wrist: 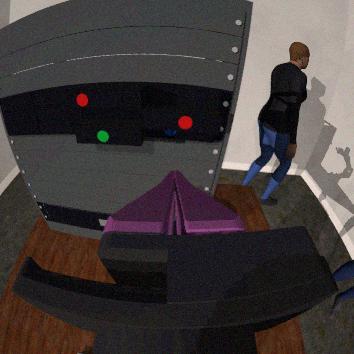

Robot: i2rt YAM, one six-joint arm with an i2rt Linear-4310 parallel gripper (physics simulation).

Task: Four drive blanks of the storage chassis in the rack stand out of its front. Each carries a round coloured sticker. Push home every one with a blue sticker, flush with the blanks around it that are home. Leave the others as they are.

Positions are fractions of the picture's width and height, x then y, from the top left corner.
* gripper: 0.49, 0.50
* drive blank: 0.29, 0.37
